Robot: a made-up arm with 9 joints. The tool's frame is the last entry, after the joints.
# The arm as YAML. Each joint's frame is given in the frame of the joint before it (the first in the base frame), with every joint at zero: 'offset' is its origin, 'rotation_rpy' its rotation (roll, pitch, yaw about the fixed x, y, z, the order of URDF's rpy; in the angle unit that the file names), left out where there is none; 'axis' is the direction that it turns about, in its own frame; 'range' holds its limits. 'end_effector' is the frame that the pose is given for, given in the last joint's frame.
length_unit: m
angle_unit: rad
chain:
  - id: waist
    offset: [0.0, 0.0, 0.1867]
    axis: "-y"
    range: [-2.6, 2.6]
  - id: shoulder
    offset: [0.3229, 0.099, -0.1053]
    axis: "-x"
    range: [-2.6, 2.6]
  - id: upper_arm
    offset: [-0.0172, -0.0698, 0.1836]
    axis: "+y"
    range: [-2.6, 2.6]
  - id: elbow
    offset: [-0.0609, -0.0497, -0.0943]
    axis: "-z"
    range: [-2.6, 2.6]
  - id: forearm
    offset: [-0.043, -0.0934, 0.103]
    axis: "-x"
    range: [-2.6, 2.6]
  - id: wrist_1
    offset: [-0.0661, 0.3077, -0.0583]
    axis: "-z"
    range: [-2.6, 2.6]
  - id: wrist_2
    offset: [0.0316, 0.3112, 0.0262]
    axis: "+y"
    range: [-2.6, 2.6]
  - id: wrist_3
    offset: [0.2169, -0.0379, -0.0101]
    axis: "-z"
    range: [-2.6, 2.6]
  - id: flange
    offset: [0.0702, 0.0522, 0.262]
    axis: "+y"
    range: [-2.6, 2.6]
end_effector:
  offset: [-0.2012, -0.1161, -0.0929]
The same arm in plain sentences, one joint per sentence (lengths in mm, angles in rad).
The arm has nine revolute joints in a row. What follows holds with every joint at zero, and every direction is one of the base frame's.
Joint 1 is mounted 186.7 mm along +z from the base frame's origin and turns about -y, from -2.6 to 2.6 rad.
Joint 2 is mounted 322.9 mm along +x and 99 mm along +y and 105.3 mm along -z from joint 1 and turns about -x, from -2.6 to 2.6 rad.
Joint 3 is mounted 17.2 mm along -x and 69.8 mm along -y and 183.6 mm along +z from joint 2 and turns about +y, from -2.6 to 2.6 rad.
Joint 4 is mounted 60.9 mm along -x and 49.7 mm along -y and 94.3 mm along -z from joint 3 and turns about -z, from -2.6 to 2.6 rad.
Joint 5 is mounted 43 mm along -x and 93.4 mm along -y and 103 mm along +z from joint 4 and turns about -x, from -2.6 to 2.6 rad.
Joint 6 is mounted 66.1 mm along -x and 307.7 mm along +y and 58.3 mm along -z from joint 5 and turns about -z, from -2.6 to 2.6 rad.
Joint 7 is mounted 31.6 mm along +x and 311.2 mm along +y and 26.2 mm along +z from joint 6 and turns about +y, from -2.6 to 2.6 rad.
Joint 8 is mounted 216.9 mm along +x and 37.9 mm along -y and 10.1 mm along -z from joint 7 and turns about -z, from -2.6 to 2.6 rad.
Joint 9 is mounted 70.2 mm along +x and 52.2 mm along +y and 262 mm along +z from joint 8 and turns about +y, from -2.6 to 2.6 rad.
The tool frame, which is the frame that the pose is given for, is mounted 201.2 mm along -x and 116.1 mm along -y and 92.9 mm along -z from joint 9; its axes are parallel to the base frame's.

